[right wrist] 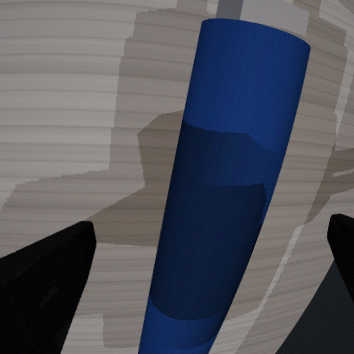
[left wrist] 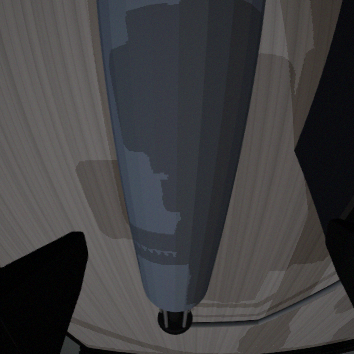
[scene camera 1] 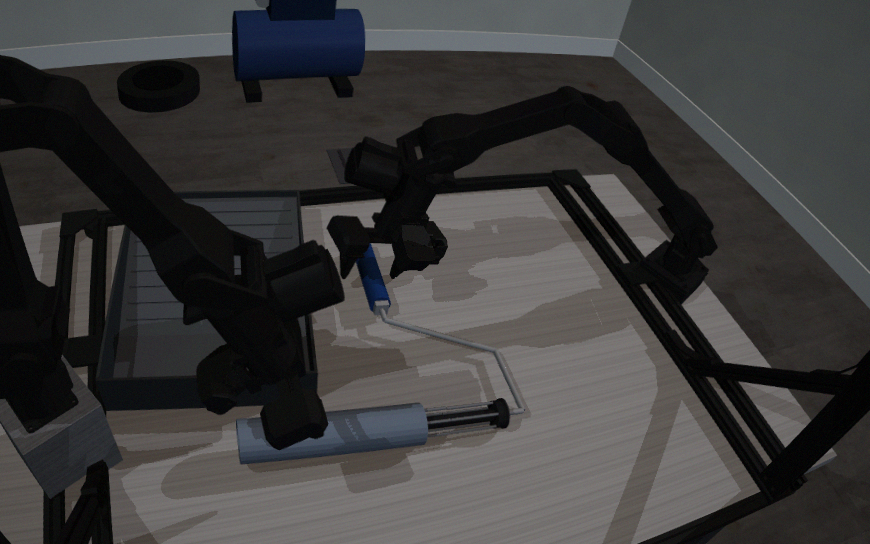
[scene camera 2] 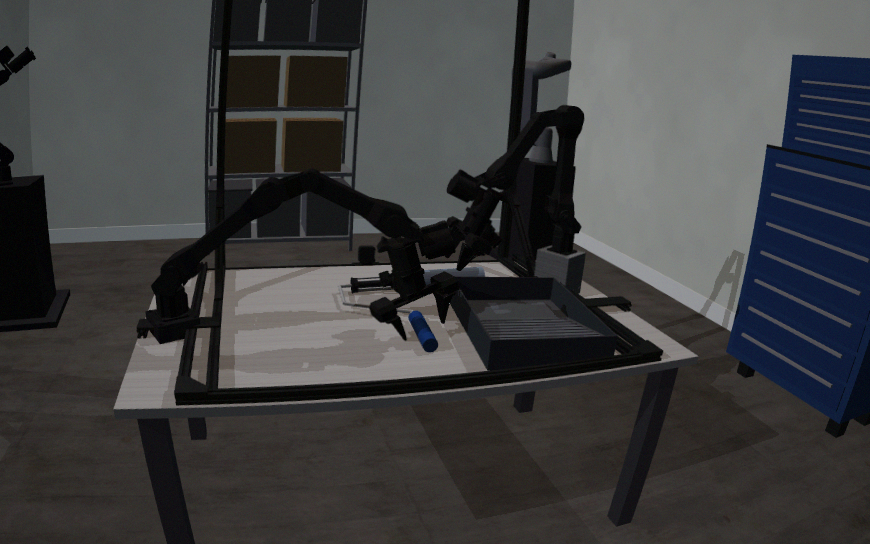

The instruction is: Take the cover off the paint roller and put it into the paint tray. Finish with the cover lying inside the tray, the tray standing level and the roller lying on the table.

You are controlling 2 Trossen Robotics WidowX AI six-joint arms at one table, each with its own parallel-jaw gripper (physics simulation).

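Seen in the pictures: left gripper, fingertip midpoint: [left wrist: 210,240] [scene camera 2: 452,263]; right gripper, fingertip midpoint: [right wrist: 214,231] [scene camera 1: 367,277] [scene camera 2: 424,331]; left arm's base, link origin: [scene camera 1: 41,399] [scene camera 2: 562,250]; right arm's base, link origin: [scene camera 1: 676,264] [scene camera 2: 172,314].
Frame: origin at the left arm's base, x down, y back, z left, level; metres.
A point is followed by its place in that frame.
Observation:
The light blue cover [scene camera 1: 378,431] {x 0.068, y -0.292, z -0.251 m} [scene camera 2: 474,272] {x 0.062, y -0.196, z -0.145 m} [left wrist: 175,150] {x 0.056, y -0.216, z -0.179 m} lies on the table, partly slid off the roller's cage; bare bars and a black end cap [scene camera 1: 499,413] {x 0.082, y -0.432, z -0.337 m} [left wrist: 175,327] {x 0.082, y -0.437, z -0.327 m} show beyond it. The roller's blue handle [scene camera 1: 378,288] {x 0.083, y -0.482, z -0.076 m} [scene camera 2: 423,333] {x 0.089, y -0.541, z -0.005 m} [right wrist: 215,165] {x 0.087, y -0.500, z -0.067 m} lies on the table, joined by a bent grey wire [scene camera 1: 442,336] {x 0.098, y -0.493, z -0.194 m}. The dark tray [scene camera 1: 160,391] {x 0.080, y -0.135, z -0.023 m} [scene camera 2: 545,352] {x 0.084, y -0.434, z 0.223 m} stands level beside them. My left gripper [scene camera 1: 253,426] [left wrist: 210,240] {x 0.039, y -0.244, z -0.182 m} is open, its fingers on either side above the cover. My right gripper [scene camera 1: 370,274] {x 0.104, y -0.505, z -0.035 m} [scene camera 2: 423,329] {x 0.104, y -0.505, z -0.035 m} [right wrist: 214,231] {x 0.104, y -0.505, z -0.035 m} is open, its fingers on either side of the handle, close to it.
A black rail frame [scene camera 1: 667,333] {x 0.095, y -0.771, z -0.447 m} [scene camera 2: 384,386] {x 0.101, y -0.743, z 0.089 m} runs round the table. The left arm reaches over the tray in scene camera 1. The two arms come close together in scene camera 2. The tray's near wall stands close beside the cover.

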